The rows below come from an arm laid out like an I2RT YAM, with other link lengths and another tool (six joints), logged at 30 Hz.
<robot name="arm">
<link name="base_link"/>
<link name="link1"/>
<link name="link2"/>
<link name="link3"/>
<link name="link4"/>
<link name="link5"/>
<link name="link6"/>
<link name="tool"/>
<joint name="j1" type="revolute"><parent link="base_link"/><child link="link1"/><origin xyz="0 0 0.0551" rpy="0 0 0"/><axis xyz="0 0 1"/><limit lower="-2.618" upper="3.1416"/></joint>
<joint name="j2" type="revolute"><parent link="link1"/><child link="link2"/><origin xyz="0.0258 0.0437 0.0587" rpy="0 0 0"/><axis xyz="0 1 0"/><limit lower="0" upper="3.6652"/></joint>
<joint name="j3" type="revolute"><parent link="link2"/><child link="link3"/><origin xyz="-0.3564 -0.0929 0" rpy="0 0 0"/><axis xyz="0 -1 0"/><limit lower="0" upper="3.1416"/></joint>
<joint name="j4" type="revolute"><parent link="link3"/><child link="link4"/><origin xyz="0.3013 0.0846 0.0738" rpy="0 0 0"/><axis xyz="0 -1 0"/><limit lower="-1.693" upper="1.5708"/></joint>
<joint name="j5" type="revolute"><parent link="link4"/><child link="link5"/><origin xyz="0.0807 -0.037 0.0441" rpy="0 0 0"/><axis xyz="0 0 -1"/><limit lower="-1.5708" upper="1.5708"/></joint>
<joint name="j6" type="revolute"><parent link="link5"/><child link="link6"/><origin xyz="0.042 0 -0.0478" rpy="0 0 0"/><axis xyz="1 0 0"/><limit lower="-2.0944" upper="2.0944"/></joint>
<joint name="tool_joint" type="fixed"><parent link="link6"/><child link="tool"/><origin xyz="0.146 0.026 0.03" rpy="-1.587 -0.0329 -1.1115"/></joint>
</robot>
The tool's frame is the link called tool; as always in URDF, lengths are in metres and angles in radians.
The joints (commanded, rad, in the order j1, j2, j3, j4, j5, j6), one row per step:
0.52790, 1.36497, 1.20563, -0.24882, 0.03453, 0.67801
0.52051, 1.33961, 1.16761, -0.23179, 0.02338, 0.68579
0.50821, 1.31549, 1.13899, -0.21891, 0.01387, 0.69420
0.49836, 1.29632, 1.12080, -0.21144, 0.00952, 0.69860
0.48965, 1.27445, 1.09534, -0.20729, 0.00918, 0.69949
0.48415, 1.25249, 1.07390, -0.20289, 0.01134, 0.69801
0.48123, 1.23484, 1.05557, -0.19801, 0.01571, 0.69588
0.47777, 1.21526, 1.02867, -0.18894, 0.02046, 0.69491
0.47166, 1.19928, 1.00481, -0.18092, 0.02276, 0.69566
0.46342, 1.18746, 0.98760, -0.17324, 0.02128, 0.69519
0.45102, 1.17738, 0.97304, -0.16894, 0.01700, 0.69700
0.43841, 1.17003, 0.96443, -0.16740, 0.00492, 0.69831
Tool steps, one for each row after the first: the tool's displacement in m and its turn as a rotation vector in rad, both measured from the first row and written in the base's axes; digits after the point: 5 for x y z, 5 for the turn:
-0.00609, -0.00588, -0.00474, 0.01230, 0.00180, -0.00022
-0.01040, -0.01387, -0.00601, 0.02647, -0.00004, -0.00700
-0.01362, -0.02058, -0.00528, 0.03560, -0.00479, -0.01445
-0.01809, -0.02787, -0.00844, 0.03669, -0.00499, -0.02318
-0.02299, -0.03391, -0.00935, 0.03710, -0.01047, -0.03003
-0.02703, -0.03846, -0.01048, 0.03590, -0.01596, -0.03611
-0.03150, -0.04361, -0.01465, 0.03434, -0.01888, -0.04357
-0.03462, -0.04898, -0.01907, 0.03421, -0.01924, -0.05209
-0.03635, -0.05383, -0.02170, 0.03531, -0.02131, -0.05876
-0.03712, -0.05981, -0.02450, 0.03802, -0.01983, -0.06789
-0.03774, -0.06409, -0.02583, 0.04313, -0.01753, -0.06982

